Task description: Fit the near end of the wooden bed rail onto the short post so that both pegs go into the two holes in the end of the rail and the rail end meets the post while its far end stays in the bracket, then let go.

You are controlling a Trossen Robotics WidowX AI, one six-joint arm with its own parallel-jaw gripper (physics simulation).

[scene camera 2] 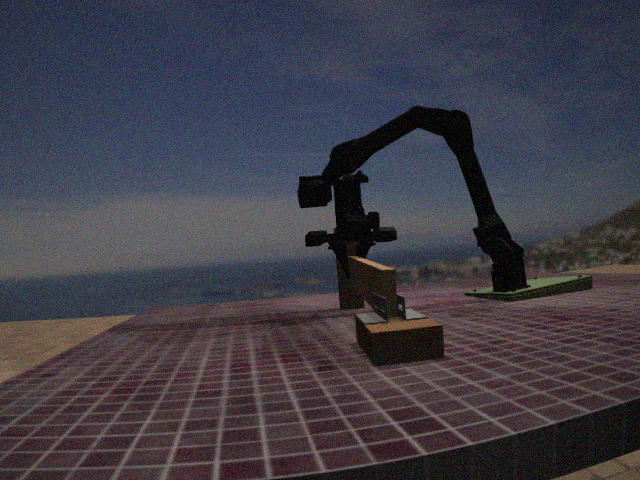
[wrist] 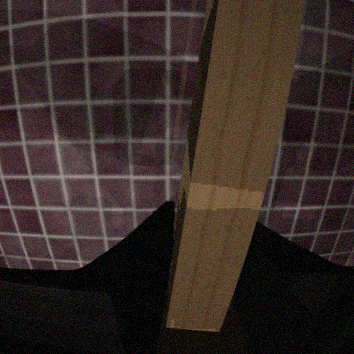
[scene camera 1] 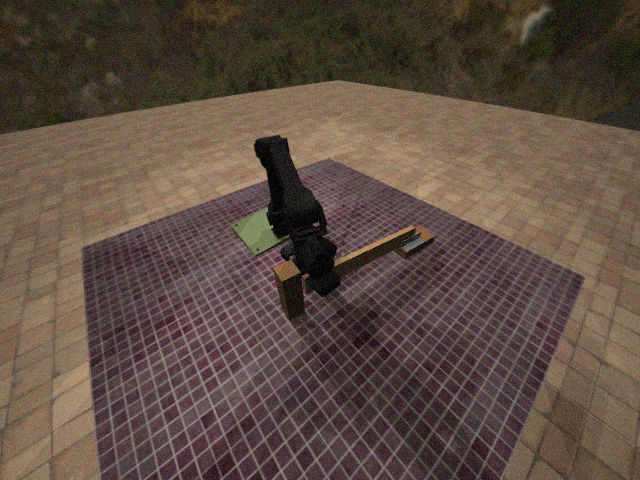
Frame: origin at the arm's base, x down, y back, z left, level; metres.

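Seen in the pictures: gripper, fingertip midpoint: (wrist: 194, 209) (scene camera 1: 311, 285); arm's base, origin of the base link: (scene camera 2: 511, 289) (scene camera 1: 281, 230).
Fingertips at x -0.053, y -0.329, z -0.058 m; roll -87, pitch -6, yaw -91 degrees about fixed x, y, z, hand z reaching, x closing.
Observation:
Offsets run from my fingertips to a thing's middle. Level surfaces: height alone.
The wooden bed rail {dx -0.007, dy +0.000, dz +0.198 m} (scene camera 1: 374, 250) (scene camera 2: 379, 279) (wrist: 245, 100) runs from the metal bracket {dx +0.032, dy -0.001, dz +0.408 m} (scene camera 1: 413, 244) (scene camera 2: 379, 305) toward the short post (scene camera 1: 290, 294) (scene camera 2: 347, 298). Its far end sits between the bracket's upright plates. My gripper (scene camera 2: 354, 269) (wrist: 194, 209) points down and is shut on the rail near its near end, with one black finger on each side. In scene camera 1 the arm hides the fingertips and much of the rail's near end, close to the post. The pegs and the holes do not show, so I cannot tell whether they are engaged or whether the rail end meets the post.
The bracket is on a low wooden block {dx +0.051, dy -0.001, dz +0.439 m} (scene camera 1: 427, 236) (scene camera 2: 405, 346). The arm's base stands on a green plate (scene camera 1: 253, 235) (scene camera 2: 560, 283), behind the post in scene camera 1. A purple tiled mat {dx +0.070 m} (scene camera 1: 206, 387) (scene camera 2: 206, 403) lies under everything.

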